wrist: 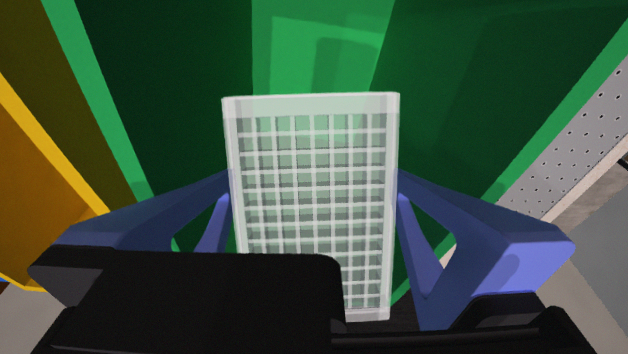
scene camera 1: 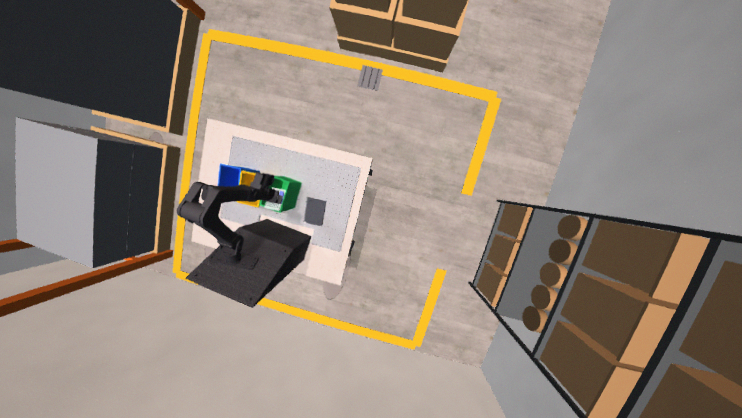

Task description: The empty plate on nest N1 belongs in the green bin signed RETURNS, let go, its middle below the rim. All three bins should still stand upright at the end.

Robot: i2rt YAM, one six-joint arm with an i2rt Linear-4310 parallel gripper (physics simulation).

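Frame: origin at the arm's base, x back, y right, z up, level; metres.
Where they show: gripper, fingertip midpoint: (wrist: 313, 177) (scene camera 1: 277, 196); arm's base, origin of the base link: (scene camera 1: 234, 259).
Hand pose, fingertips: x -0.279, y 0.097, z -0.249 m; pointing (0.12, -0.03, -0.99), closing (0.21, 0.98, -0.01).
Each offset is from my fingertips to the centre of the thing. "spot": to the spot under its first point. Level surfaces: height alone.
The clear, gridded empty plate {dx +0.014, dy -0.002, dz +0.017 m} (wrist: 312, 200) (scene camera 1: 272, 201) is held between my fingers by its two long sides. My gripper (wrist: 313, 177) (scene camera 1: 277, 195) is shut on it. The plate is at the mouth of the green bin {dx -0.016, dy +0.004, dz -0.050 m} (scene camera 1: 292, 194) (wrist: 175, 75), with green walls on both sides in the wrist view; whether its middle is below the rim I cannot tell. The green bin stands upright. The yellow bin {dx -0.044, dy -0.138, dz -0.050 m} (scene camera 1: 248, 178) (wrist: 30, 200) stands beside it, and the blue bin {dx -0.085, dy -0.263, dz -0.050 m} (scene camera 1: 228, 175) beyond that, both upright and partly hidden by the arm. The RETURNS sign cannot be read.
The bins stand on a perforated grey board {dz -0.140 m} (scene camera 1: 311, 163) (wrist: 575, 135) on a pale table {dz -0.152 m} (scene camera 1: 322, 265). A dark grey pad {spot: dx +0.099, dy +0.172, dz -0.128 m} (scene camera 1: 315, 210) lies on the board to the right of the green bin. The arm's black pedestal (scene camera 1: 233, 282) is at the table's near edge.
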